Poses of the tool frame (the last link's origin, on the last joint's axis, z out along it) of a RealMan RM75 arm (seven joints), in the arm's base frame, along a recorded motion.
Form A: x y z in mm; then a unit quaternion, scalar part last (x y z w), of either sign.
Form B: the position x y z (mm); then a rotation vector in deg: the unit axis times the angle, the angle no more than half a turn. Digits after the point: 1 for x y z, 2 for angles.
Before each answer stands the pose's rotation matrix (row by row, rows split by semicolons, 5 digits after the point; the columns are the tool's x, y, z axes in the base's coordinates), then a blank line. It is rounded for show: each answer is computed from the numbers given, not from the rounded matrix.
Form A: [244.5 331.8 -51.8 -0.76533 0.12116 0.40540 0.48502]
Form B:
0.64194 -0.57871 -0.50300; 0.20780 -0.50015 0.84063; -0.73806 -0.64416 -0.20082

[244.5 331.8 -51.8 -106.75 16.90 56.54]
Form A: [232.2 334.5 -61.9 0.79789 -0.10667 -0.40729 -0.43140]
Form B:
0.64547 -0.52163 -0.55791; 0.18119 -0.60503 0.77531; -0.74198 -0.60153 -0.29602

[232.2 334.5 -61.9 -113.99 15.24 58.19]
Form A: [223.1 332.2 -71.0 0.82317 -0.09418 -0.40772 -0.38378]
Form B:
0.64979 -0.46800 -0.59896; 0.15790 -0.68769 0.70863; -0.74353 -0.55503 -0.37296

[223.1 332.2 -71.0 -120.22 13.75 59.55]
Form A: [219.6 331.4 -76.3 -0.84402 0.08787 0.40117 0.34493]
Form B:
0.66268 -0.42508 -0.61657; 0.12842 -0.74661 0.65275; -0.73781 -0.51175 -0.44017

[219.6 331.4 -76.3 -125.57 13.07 59.68]
